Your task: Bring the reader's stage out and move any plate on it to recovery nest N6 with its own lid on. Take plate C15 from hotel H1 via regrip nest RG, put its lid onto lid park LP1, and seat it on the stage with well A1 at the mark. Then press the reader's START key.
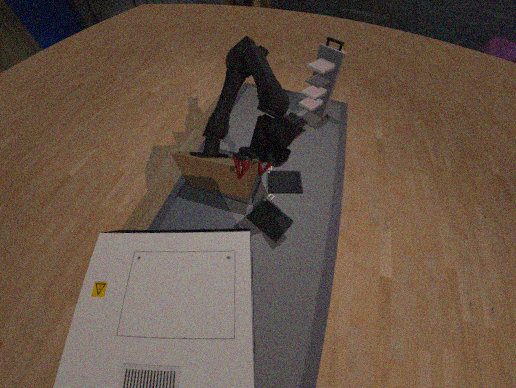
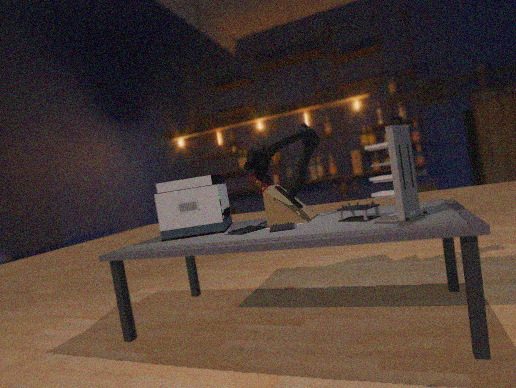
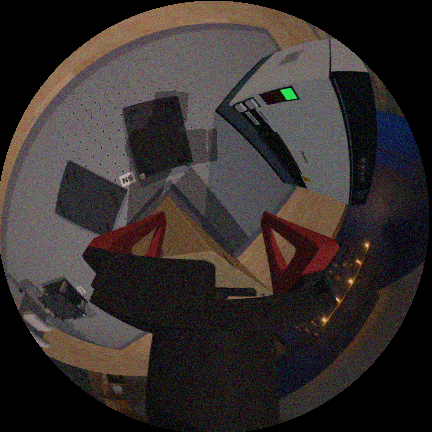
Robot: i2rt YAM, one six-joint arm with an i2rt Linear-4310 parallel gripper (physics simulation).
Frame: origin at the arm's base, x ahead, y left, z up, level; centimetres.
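Seen in the pictures: gripper, between the fingertips: (image 1: pixel 249 176) (image 2: pixel 256 189) (image 3: pixel 213 216); arm's base, origin of its link: (image 1: pixel 210 156) (image 2: pixel 288 197).
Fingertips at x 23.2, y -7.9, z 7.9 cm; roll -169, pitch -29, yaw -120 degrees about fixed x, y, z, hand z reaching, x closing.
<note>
Offsets run from my fingertips to a thing's middle. "spot": to the spot under its first point.
My gripper (image 1: pixel 252 174) (image 2: pixel 259 185) (image 3: pixel 213 216) is open and empty, its red fingers wide apart above the wooden wedge. The reader @[dx +1.0, dy -43.1, dz -4.3 cm] (image 1: pixel 175 295) (image 2: pixel 190 212) (image 3: pixel 320 125) is a white box with a lit green display @[spot: dx +7.8, dy -19.6, dz -0.9 cm] (image 3: pixel 288 94) and small keys @[dx +7.9, dy -19.5, dz -12.3 cm] (image 3: pixel 241 107) beside it. No stage sticks out of its dark front slot. Two low dark pads @[spot: dx +11.2, dy -4.2, dz -19.6 cm] (image 1: pixel 270 220) (image 3: pixel 157 137) lie near the label N6 @[spot: dx +6.5, dy +6.9, dz -20.7 cm] (image 3: pixel 127 179); which one it names is unclear. The hotel @[dx +7.5, dy +73.7, dz +0.8 cm] (image 1: pixel 336 75) (image 2: pixel 399 172) holds several pale plates @[dx +6.1, dy +70.0, dz +12.4 cm] (image 1: pixel 321 65); their labels are unreadable.
The wooden wedge (image 1: pixel 220 175) (image 2: pixel 280 212) (image 3: pixel 187 232) stands by the arm's base, between the reader and the hotel. A raised dark stand on legs @[spot: dx -0.3, dy +54.7, dz -14.8 cm] (image 2: pixel 359 206) (image 3: pixel 64 300) stands near the hotel's foot. The grey table (image 1: pixel 290 290) (image 2: pixel 300 241) carries them all.
</note>
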